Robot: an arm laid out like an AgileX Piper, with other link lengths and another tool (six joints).
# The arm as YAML. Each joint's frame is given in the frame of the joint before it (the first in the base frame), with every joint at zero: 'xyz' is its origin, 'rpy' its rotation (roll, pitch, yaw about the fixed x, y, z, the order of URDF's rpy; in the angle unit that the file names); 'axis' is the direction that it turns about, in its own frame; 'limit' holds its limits. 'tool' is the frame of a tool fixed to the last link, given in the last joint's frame.
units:
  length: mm
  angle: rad
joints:
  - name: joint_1
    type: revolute
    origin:
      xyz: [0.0, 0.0, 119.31]
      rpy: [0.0, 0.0, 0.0]
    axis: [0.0, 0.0, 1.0]
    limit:
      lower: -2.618
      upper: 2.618
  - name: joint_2
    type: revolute
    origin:
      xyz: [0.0, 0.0, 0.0]
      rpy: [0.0, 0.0, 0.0]
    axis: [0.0, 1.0, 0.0]
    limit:
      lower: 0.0
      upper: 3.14
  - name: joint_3
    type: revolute
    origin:
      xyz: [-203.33, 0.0, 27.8]
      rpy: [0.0, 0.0, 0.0]
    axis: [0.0, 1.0, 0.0]
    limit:
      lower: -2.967
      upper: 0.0
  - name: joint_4
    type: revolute
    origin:
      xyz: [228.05, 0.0, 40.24]
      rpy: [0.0, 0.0, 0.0]
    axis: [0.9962, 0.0, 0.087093]
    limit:
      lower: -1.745
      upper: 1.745
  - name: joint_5
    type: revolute
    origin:
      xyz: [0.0, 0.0, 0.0]
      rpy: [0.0, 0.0, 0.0]
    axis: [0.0, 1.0, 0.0]
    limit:
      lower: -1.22
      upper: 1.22
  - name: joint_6
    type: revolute
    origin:
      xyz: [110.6, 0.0, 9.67]
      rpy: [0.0, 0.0, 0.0]
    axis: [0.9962, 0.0, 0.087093]
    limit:
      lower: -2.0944
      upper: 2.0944
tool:
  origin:
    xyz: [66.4, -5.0, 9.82]
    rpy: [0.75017, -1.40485, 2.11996]
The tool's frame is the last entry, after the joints.
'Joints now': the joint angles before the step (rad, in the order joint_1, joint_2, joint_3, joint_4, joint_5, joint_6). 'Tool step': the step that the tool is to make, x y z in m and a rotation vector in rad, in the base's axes. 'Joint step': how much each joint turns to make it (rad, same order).
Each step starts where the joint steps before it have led.
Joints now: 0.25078, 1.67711, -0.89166, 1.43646, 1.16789, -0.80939
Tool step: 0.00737, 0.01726, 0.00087, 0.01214, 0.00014, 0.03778
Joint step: 0.04909, 0.07794, -0.09519, 0.01022, 0.00056, 0.01536
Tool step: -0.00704, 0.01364, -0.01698, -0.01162, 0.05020, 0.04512
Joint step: 0.04929, 0.07907, -0.02713, 0.00678, 0.00000, -0.00072
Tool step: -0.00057, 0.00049, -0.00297, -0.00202, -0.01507, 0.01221
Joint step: 0.00225, 0.01017, -0.00153, -0.00246, -0.00001, -0.02419
